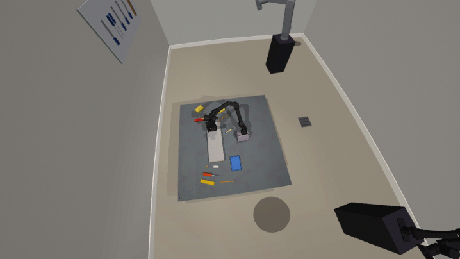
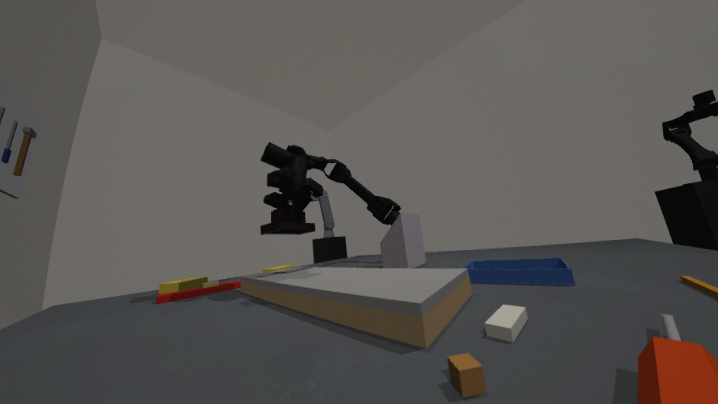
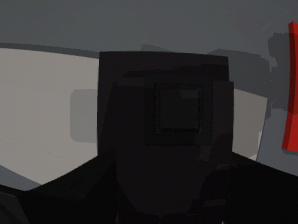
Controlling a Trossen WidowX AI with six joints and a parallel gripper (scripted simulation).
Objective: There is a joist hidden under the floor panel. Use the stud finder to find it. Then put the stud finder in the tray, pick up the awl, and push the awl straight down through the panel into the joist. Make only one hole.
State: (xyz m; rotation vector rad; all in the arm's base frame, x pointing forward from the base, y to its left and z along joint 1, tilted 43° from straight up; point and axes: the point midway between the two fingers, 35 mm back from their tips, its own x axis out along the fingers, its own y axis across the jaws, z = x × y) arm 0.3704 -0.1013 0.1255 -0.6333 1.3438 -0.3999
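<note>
The square light is 2 cm ahead of my gripper tip and 3 cm above it. The rest, counted from my gripper tip: awl 19 cm behind, 3 cm to the left, 16 cm below; red level 10 cm ahead, 24 cm to the right, 15 cm below; black stud finder 1 cm ahead, 2 cm above.
</note>
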